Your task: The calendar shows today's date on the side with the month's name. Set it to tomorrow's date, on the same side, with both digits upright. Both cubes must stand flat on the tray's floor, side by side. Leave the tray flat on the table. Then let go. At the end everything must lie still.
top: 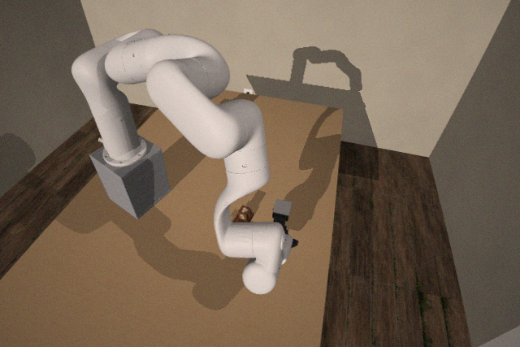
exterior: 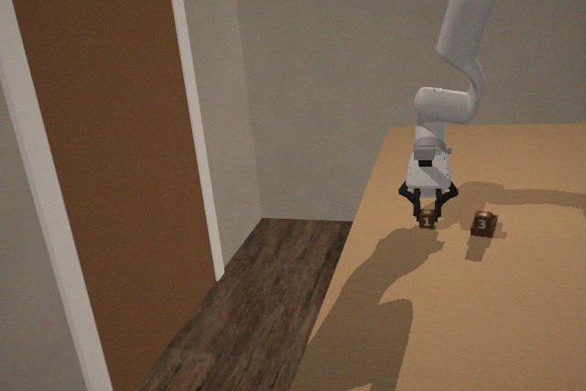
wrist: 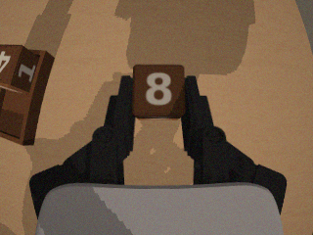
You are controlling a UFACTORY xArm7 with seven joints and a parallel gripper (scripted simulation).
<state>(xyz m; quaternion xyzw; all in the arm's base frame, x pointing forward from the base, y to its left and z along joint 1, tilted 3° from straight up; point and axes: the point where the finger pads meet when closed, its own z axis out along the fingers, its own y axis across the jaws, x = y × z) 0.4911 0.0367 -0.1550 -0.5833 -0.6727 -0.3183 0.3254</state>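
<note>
Now: hand 1 cm to the right of the digit cube and 1 cm above it. Also, from my hand: brown calendar tray: 12 cm behind, 1 cm to the left, 2 cm below.
</note>
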